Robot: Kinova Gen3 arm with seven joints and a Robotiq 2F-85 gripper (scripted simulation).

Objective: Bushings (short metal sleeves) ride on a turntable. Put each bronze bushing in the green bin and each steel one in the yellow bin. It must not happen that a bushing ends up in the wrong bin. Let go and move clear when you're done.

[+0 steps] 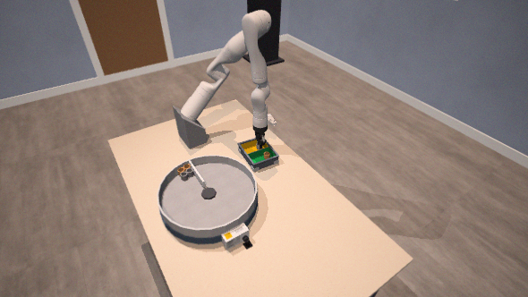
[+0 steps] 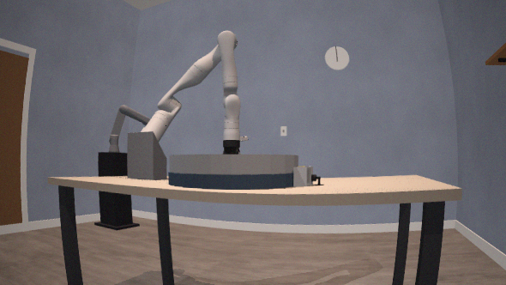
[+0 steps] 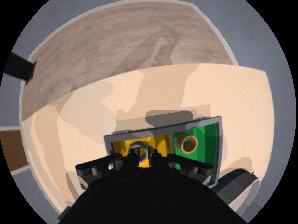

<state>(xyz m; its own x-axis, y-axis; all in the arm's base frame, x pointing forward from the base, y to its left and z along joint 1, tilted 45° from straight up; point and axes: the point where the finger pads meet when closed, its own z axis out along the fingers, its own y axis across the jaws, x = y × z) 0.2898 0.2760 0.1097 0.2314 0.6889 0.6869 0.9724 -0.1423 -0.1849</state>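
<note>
My gripper is now 40 mm to the left of the bin, 40 mm short of it and 10 mm above it. The rest, counted from my hand: grey turntable 380 mm to the right, 190 mm ahead, 20 mm above.
</note>
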